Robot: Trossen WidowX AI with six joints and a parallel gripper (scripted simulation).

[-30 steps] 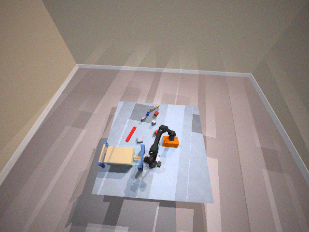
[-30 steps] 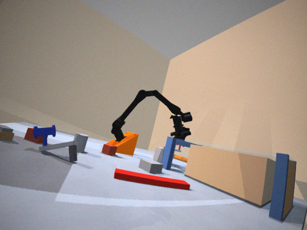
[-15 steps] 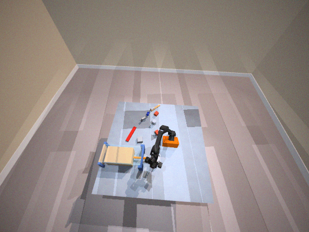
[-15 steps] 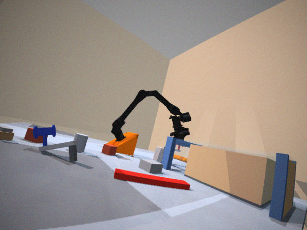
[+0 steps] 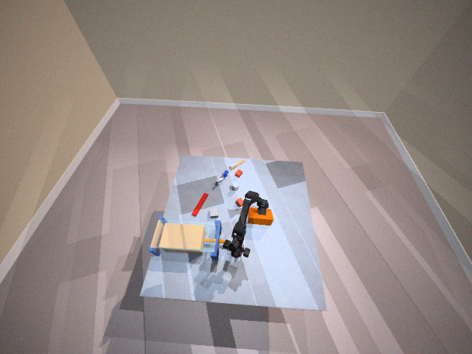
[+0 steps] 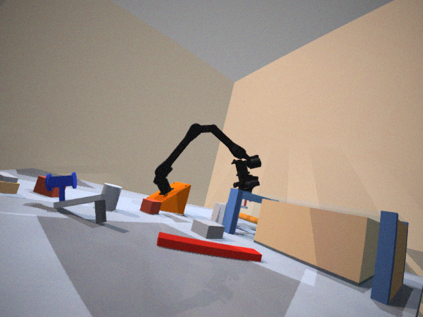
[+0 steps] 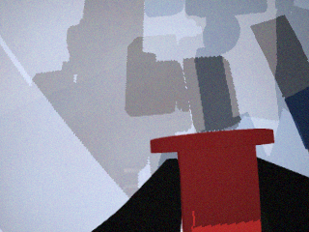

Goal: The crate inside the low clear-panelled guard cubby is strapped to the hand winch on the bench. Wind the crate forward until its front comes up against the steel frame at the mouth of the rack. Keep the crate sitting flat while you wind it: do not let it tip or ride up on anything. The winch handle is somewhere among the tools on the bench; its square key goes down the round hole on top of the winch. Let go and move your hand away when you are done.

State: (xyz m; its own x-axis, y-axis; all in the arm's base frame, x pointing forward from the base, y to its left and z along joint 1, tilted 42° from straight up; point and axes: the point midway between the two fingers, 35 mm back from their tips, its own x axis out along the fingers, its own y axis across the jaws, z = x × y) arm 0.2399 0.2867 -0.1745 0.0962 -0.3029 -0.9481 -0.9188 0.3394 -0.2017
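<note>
Now: the red-knobbed winch handle 2 cm behind my gripper tip, 5 cm to the right of it and 3 cm below it. From my gripper tip the other things lie so: red knob: 1 cm behind, 2 cm to the right; blue frame: 12 cm ahead, 12 cm to the right, 3 cm below; winch: 5 cm behind, 12 cm to the right, 10 cm below.
</note>
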